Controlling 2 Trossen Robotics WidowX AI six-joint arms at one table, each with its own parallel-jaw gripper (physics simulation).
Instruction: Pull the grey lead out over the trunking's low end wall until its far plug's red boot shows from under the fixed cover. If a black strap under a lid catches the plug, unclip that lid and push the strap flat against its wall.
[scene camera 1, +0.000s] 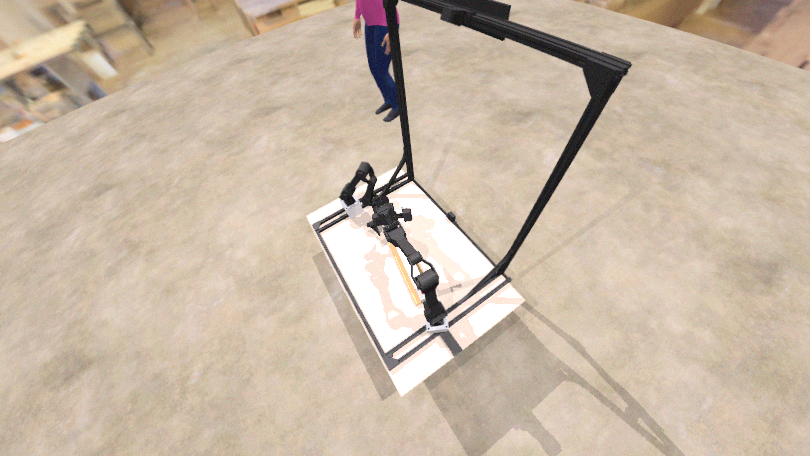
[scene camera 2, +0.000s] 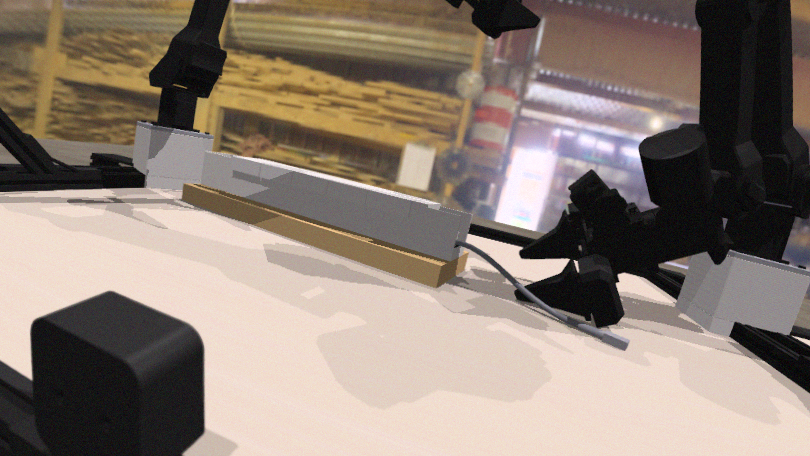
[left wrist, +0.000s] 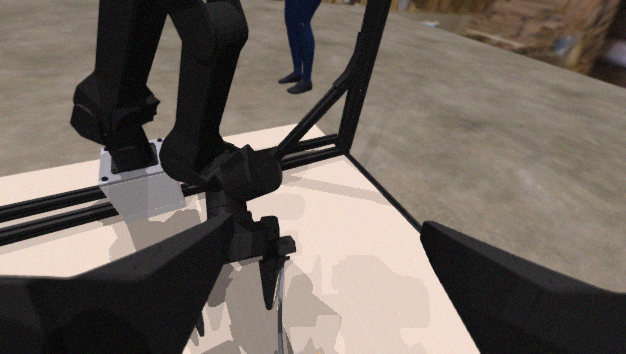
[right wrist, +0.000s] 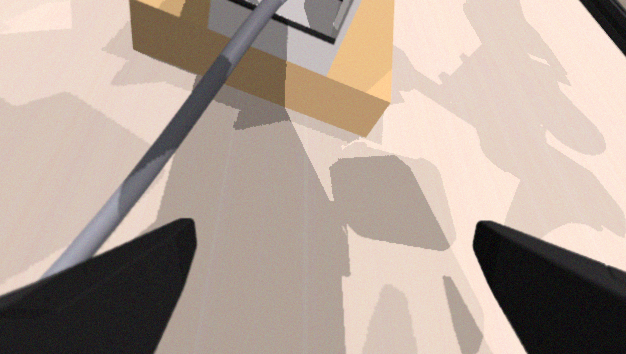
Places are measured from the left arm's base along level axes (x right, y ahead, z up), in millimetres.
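Where they show: left gripper, between the fingertips: (scene camera 2: 519, 1) (left wrist: 329, 225); right gripper, between the fingertips: (scene camera 2: 517, 273) (left wrist: 238, 321) (right wrist: 335, 232); left arm's base, origin of its link: (scene camera 1: 436, 318) (scene camera 2: 174, 128); right arm's base, origin of its link: (scene camera 1: 349, 201) (scene camera 2: 750, 254) (left wrist: 135, 157).
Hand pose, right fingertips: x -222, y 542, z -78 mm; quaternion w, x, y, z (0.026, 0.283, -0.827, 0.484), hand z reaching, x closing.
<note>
Each offset is from my right fingertips to the top centre of the thing. "*": to the spot under its first point. Level surfaces: height alone.
The grey lead @(* dz +15, dx +59, dy -4 mm) (scene camera 2: 493, 263) (left wrist: 280, 317) (right wrist: 200, 100) comes out over the end wall of the grey trunking @(dz +59, dx +122, dy -241 mm) (scene camera 2: 362, 215) (right wrist: 310, 56) and ends in a grey plug @(dz -10, dx +52, dy +131 mm) (scene camera 2: 615, 340) at the table. The trunking stands in a wooden base (scene camera 1: 405, 274) (scene camera 2: 311, 237) (right wrist: 335, 92). My right gripper (scene camera 2: 519, 274) (right wrist: 335, 232) is open near that end. In the right wrist view the lead passes left of the gap and behind the left finger. My left gripper (left wrist: 329, 225) is open and empty, high above the table. The far plug, red boot and straps are not visible.
A black frame (scene camera 1: 566, 164) rises around the white table @(dz -18 mm) (scene camera 1: 362, 294). A black box-shaped part @(* dz +31, dx +409, dy +74 mm) (scene camera 2: 113, 368) stands at the lower left of scene camera 2. A person (scene camera 1: 378, 50) (left wrist: 300, 42) stands beyond the table. The left arm reaches above the trunking in scene camera 1.
</note>
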